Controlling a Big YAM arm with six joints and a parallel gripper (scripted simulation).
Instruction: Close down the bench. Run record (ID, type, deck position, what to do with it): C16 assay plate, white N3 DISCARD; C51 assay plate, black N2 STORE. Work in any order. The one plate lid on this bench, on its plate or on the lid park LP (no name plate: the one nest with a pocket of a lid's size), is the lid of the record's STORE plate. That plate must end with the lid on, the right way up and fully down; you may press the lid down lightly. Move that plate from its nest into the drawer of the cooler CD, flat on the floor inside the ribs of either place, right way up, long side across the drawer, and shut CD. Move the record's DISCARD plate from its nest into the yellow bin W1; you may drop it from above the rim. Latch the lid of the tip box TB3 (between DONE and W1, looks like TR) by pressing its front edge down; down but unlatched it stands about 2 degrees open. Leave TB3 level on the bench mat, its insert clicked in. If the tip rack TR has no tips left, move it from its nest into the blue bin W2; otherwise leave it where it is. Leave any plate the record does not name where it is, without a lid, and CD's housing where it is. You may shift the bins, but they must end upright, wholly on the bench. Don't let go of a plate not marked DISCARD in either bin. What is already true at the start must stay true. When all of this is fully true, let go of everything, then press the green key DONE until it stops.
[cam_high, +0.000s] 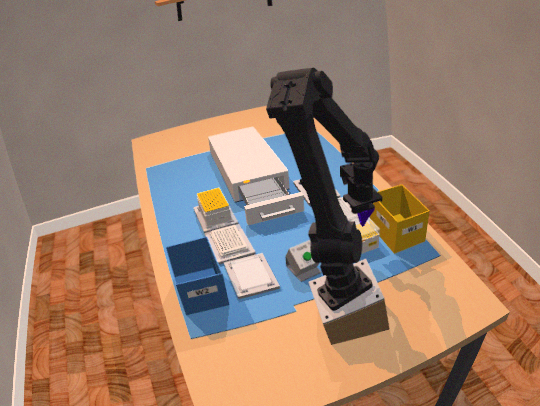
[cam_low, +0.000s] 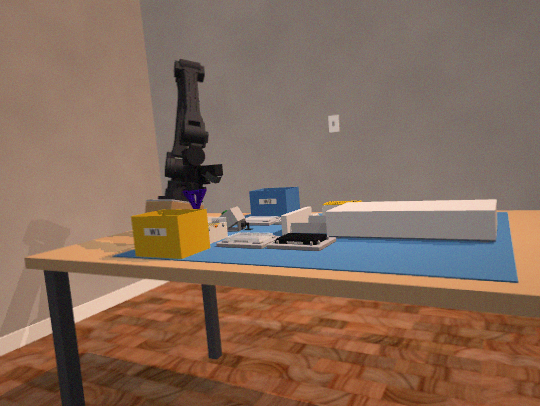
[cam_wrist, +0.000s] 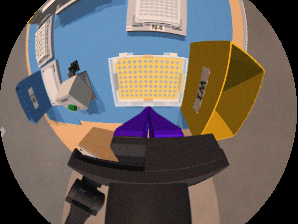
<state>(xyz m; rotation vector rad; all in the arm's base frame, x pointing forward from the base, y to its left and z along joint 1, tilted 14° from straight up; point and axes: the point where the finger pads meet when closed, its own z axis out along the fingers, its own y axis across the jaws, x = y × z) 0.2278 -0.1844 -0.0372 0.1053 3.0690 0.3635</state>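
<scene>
The tip box lid is 3 cm ahead of my hand and 5 cm below it. The rest, counted from my hand: tip box TB3: 3 cm ahead, 6 cm below; yellow bin W1: 1 cm ahead, 16 cm to the right, 7 cm below; green key DONE: 1 cm behind, 19 cm to the left, 4 cm below.
</scene>
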